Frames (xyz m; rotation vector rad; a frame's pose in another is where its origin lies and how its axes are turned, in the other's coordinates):
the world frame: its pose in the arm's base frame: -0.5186 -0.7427 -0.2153 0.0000 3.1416 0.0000
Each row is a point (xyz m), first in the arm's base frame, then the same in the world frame.
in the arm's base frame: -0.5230 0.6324 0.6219
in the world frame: 0.0044 1.3751 -0.8372
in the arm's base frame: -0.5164 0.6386 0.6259
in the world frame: -0.0022 1.3813 -0.8412
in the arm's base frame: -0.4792 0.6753 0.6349
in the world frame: -0.0394 1.4180 -0.8502
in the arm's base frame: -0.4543 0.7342 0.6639
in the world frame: -0.0643 1.4769 -0.8792
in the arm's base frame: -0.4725 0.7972 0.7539
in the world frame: -0.0461 1.5399 -0.9692
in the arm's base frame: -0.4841 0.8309 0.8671
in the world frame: -0.0345 1.5736 -1.0824
